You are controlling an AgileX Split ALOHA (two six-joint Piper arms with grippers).
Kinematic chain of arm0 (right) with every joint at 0, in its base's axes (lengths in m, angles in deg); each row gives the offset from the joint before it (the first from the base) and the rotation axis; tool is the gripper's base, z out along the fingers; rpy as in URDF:
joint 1: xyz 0 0 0.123 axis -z
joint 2: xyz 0 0 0 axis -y
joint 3: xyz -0.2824 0 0.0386 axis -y
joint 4: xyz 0.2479 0 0.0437 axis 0.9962 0 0.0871
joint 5: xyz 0 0 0 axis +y
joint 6: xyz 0.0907 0 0.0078 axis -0.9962 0 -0.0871
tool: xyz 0 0 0 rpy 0 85 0
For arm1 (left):
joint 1: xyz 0 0 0.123 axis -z
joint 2: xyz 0 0 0 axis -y
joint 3: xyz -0.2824 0 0.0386 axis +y
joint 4: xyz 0.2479 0 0.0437 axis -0.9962 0 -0.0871
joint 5: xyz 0 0 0 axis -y
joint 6: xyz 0.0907 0 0.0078 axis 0.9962 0 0.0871
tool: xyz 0 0 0 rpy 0 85 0
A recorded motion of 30 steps. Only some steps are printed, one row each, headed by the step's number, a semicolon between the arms.
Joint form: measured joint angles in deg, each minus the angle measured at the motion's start. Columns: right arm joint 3, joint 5, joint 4, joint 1, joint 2, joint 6; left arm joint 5, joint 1, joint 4, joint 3, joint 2, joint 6.
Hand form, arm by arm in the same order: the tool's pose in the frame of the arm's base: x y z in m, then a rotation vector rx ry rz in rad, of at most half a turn. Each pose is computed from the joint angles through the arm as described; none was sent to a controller.
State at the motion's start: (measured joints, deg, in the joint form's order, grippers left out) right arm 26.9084 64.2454 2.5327 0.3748 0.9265 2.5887; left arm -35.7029 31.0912 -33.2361 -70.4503 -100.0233 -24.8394
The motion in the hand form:
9: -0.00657 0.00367 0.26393 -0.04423 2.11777 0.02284; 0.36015 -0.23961 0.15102 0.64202 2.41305 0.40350
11: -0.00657 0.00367 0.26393 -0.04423 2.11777 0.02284; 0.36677 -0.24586 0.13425 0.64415 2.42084 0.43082
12: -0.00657 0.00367 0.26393 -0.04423 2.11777 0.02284; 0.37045 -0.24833 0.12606 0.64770 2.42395 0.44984
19: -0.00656 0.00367 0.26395 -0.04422 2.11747 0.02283; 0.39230 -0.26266 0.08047 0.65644 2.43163 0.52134
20: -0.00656 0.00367 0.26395 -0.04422 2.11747 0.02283; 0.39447 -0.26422 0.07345 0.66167 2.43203 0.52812
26: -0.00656 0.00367 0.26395 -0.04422 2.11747 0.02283; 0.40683 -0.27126 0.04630 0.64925 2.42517 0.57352
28: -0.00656 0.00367 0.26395 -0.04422 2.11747 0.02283; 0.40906 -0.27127 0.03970 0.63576 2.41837 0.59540
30: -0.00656 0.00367 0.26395 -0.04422 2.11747 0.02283; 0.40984 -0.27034 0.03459 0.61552 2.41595 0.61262
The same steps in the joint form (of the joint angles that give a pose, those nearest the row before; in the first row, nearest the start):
9: 0.00 0.00 0.00 0.00 0.00 0.00; -4.27 8.57 -17.53 -10.00 -20.38 -20.85
11: 0.00 0.00 0.00 0.00 0.00 0.00; -4.81 8.81 -18.69 -12.25 -23.99 -22.17
12: 0.00 0.00 0.00 0.00 0.00 0.00; -5.29 8.85 -19.24 -13.52 -25.82 -22.50
19: 0.00 -0.02 0.00 0.00 0.00 0.00; -7.06 8.85 -21.39 -22.00 -36.24 -23.81
20: 0.00 -0.02 0.00 0.00 0.00 0.00; -7.06 8.85 -21.71 -22.98 -37.62 -23.96
26: 0.00 -0.02 0.00 0.00 0.00 0.00; -8.66 8.85 -23.34 -28.96 -43.99 -25.22
28: 0.00 -0.02 0.00 0.00 0.00 0.00; -9.38 8.85 -24.60 -29.99 -45.39 -26.57
30: 0.00 -0.02 0.00 0.00 0.00 0.00; -10.00 8.85 -25.62 -30.39 -46.29 -28.18

